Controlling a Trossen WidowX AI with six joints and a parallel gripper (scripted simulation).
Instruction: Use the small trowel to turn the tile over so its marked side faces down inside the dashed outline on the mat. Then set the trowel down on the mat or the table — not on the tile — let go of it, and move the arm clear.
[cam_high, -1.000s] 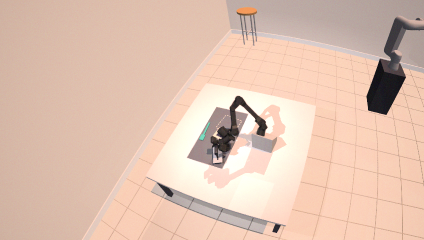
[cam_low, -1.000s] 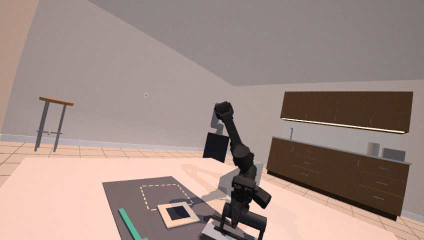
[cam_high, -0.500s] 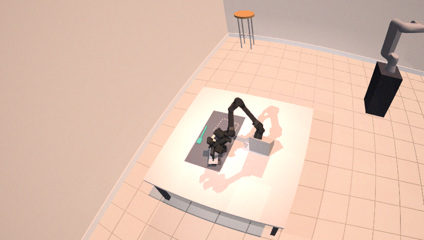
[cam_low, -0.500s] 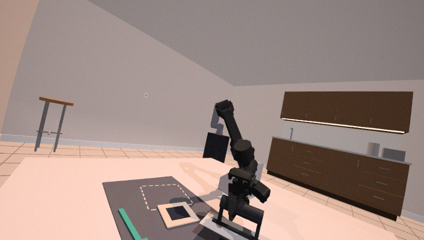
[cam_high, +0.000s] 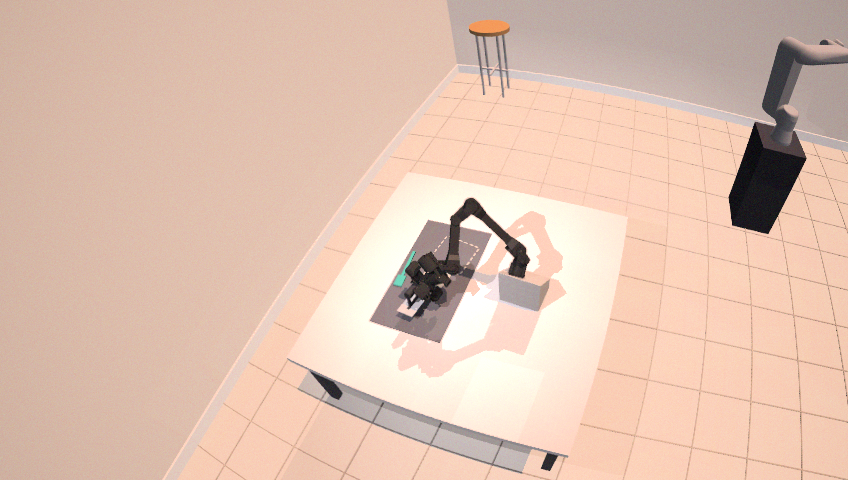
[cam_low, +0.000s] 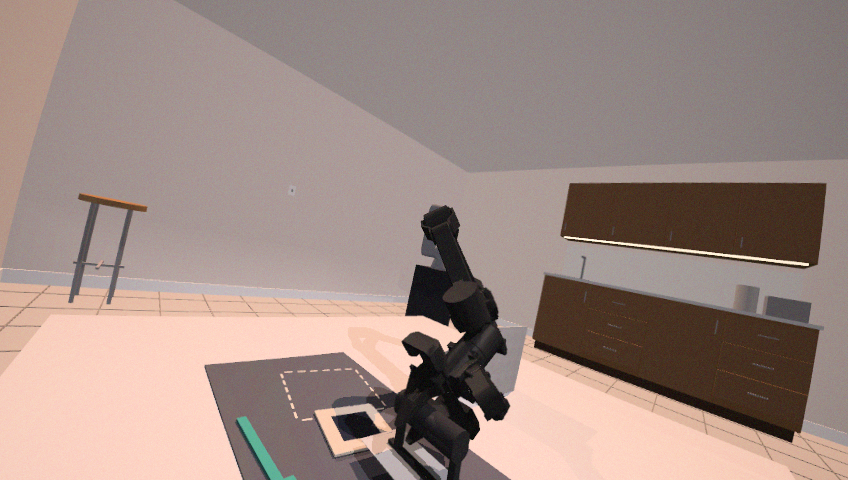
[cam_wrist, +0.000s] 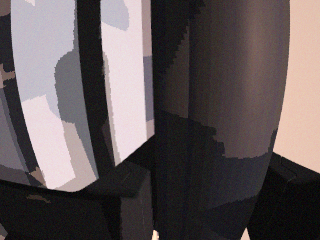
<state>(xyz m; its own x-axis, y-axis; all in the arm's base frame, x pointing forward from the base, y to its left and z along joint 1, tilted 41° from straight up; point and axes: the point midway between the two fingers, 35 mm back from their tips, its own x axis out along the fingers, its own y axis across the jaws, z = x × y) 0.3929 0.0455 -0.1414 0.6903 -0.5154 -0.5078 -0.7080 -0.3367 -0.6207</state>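
Right now my gripper tip is 40 mm past the square tile, 140 mm to the left of it and 80 mm above it. The rest, counted from my gripper tip: dark mat 20 mm behind, 130 mm to the right, 110 mm below; then trowel 30 mm behind, 10 mm below; then green strip 110 mm ahead, 110 mm to the right, 90 mm below.
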